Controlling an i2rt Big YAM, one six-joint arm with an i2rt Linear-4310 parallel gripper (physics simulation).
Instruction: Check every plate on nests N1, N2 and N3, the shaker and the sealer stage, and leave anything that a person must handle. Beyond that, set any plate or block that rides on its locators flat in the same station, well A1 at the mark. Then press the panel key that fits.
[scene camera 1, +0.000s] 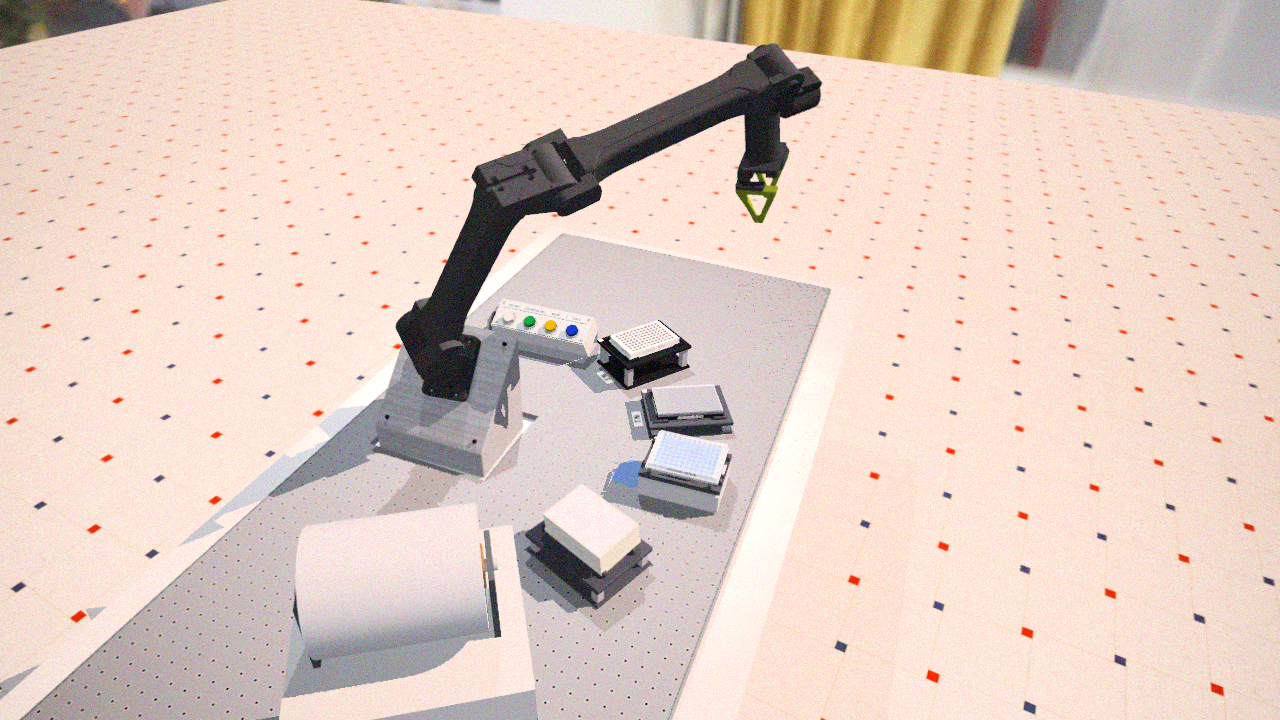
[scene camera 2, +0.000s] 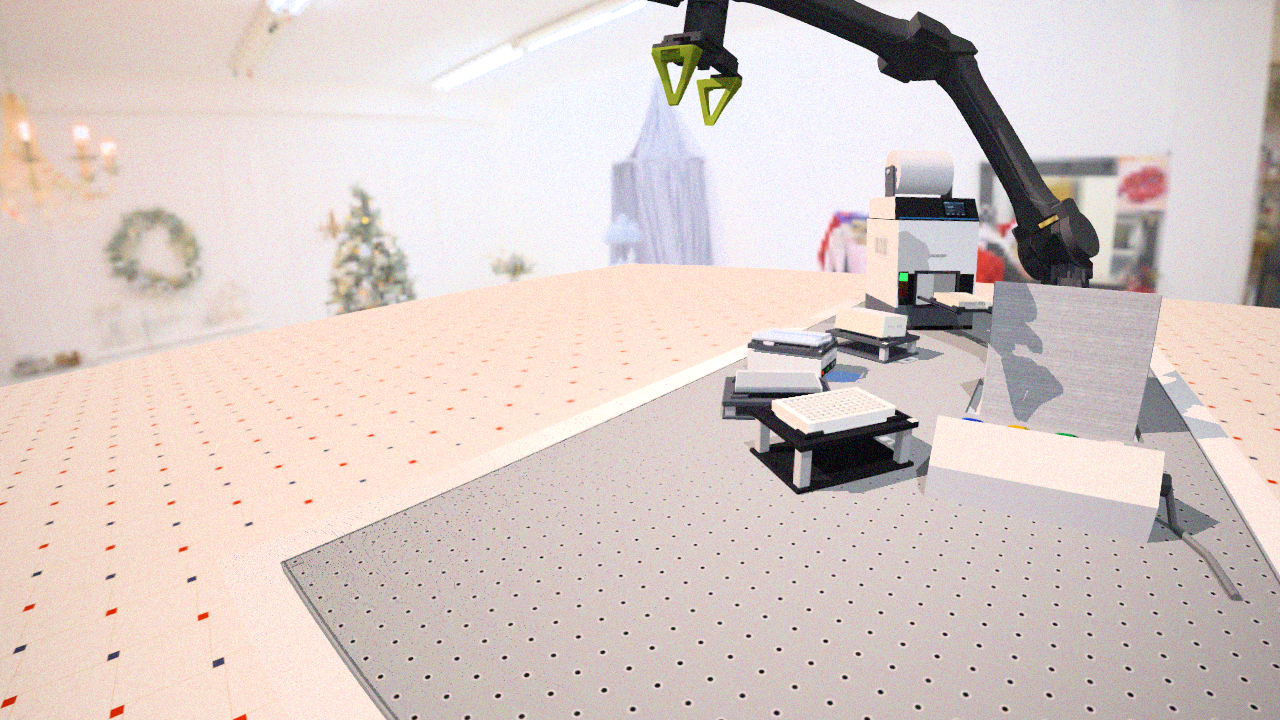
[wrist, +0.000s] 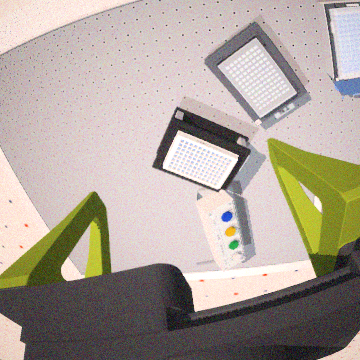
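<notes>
My gripper (scene camera 1: 760, 214) (scene camera 2: 692, 114) (wrist: 181, 174) is open and empty, high above the bench. A white well plate (scene camera 1: 644, 340) (scene camera 2: 832, 409) (wrist: 200, 161) sits on a tall black stand. A white plate (scene camera 1: 686, 400) (scene camera 2: 776, 382) (wrist: 257, 77) sits on a low dark grey nest. A bluish plate (scene camera 1: 687, 454) (scene camera 2: 792, 337) (wrist: 347, 42) sits on a pale boxy station. A thick cream block (scene camera 1: 590, 526) (scene camera 2: 870, 322) sits on a dark raised stand. A cream plate (scene camera 2: 959, 300) lies on the sealer stage. Exact seating and A1 corners are too small to tell.
The key panel (scene camera 1: 544, 335) (scene camera 2: 1047, 465) (wrist: 216, 235) stands beside the black stand, with white, green, yellow and blue keys. The sealer (scene camera 1: 393, 582) (scene camera 2: 921, 246) carries a large roll and shows a green light. A blue patch (scene camera 1: 626, 473) lies beside the boxy station.
</notes>
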